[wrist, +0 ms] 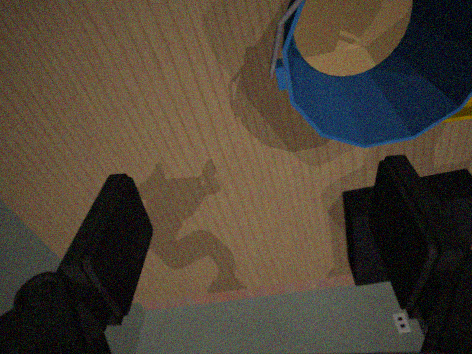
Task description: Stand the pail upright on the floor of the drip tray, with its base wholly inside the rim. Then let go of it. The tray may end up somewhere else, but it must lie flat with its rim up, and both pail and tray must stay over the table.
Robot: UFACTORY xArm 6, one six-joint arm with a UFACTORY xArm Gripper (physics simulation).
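Frame: origin at the arm's base, x ahead, y left, z up, level; centimetres.
Seen in the pictures: gripper, fingertip midpoint: (pixel 254 195).
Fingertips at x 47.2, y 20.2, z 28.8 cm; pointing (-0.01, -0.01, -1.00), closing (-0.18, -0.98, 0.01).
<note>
A point is followed by its place in that frame.
The blue pail (pixel 370 107) {y 8.5, x 34.2, z 2.8 cm} is at the upper right of the wrist view, cut off by the top and right edges. Its open mouth faces the camera, and a round tan area shows inside at its bottom. Part of a thin grey wire handle (pixel 277 47) {y 17.9, x 46.1, z 9.3 cm} runs along its left side. A yellow piece with a raised edge (pixel 459 115) {y -6.5, x 25.0, z -4.4 cm} shows beside the pail at the right edge; whether it is the drip tray I cannot tell. My gripper (pixel 254 195) {y 20.2, x 47.2, z 28.7 cm} is wide open and empty, with the pail beyond its fingertips, towards the upper right.
A black, square-cornered object (pixel 357 250) {y 10.8, x 2.7, z 0.0 cm} lies partly behind the right finger. The wooden table top (pixel 125 90) {y 40.9, x 41.3, z -6.8 cm} carries shadows of the pail and arm. Its edge runs along the bottom and lower left, with a grey-green surface (pixel 260 322) beyond.
</note>
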